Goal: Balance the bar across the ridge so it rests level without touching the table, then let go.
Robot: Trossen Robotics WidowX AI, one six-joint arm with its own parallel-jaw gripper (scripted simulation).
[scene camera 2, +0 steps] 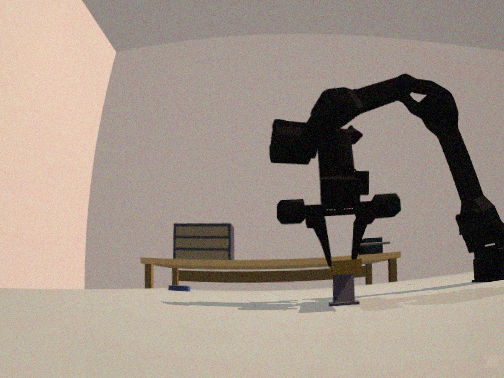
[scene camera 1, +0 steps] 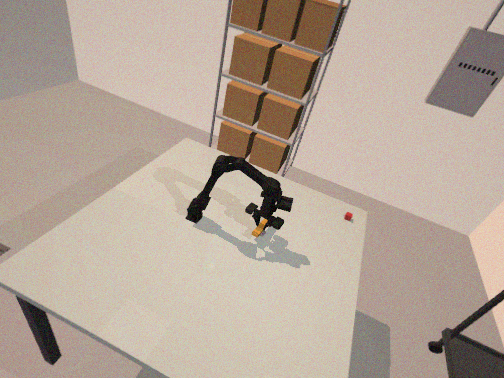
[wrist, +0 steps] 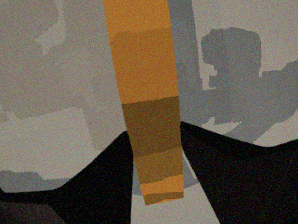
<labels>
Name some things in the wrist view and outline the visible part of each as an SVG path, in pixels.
The gripper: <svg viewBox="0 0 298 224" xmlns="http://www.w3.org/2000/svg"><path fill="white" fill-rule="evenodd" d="M128 132L121 132L108 148L105 148L100 155L94 157L92 163L89 163L88 167L82 169L81 172L77 173L77 176L73 176L73 179L63 186L59 186L59 188L39 190L39 192L33 192L32 190L32 192L0 193L0 224L130 224L130 218L132 218L130 206L132 206L133 151ZM181 121L182 152L185 153L190 167L196 173L196 177L200 181L206 197L209 198L208 201L213 206L214 213L216 213L218 220L220 220L218 221L220 224L298 224L298 139L291 140L290 143L286 141L285 144L278 144L277 147L275 145L269 148L259 147L257 144L247 143L247 141L243 143L241 140L230 139L230 137L218 135L218 133L208 131L208 129L198 127L198 125Z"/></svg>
An orange bar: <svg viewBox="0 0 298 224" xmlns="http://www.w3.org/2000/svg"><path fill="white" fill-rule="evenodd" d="M102 0L110 48L112 48L110 53L112 53L114 69L116 69L114 76L116 76L122 112L124 112L126 131L128 131L130 144L132 144L134 164L136 164L138 180L140 180L145 205L161 204L161 202L184 198L180 100L178 100L177 67L173 51L172 22L170 22L168 0Z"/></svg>
</labels>
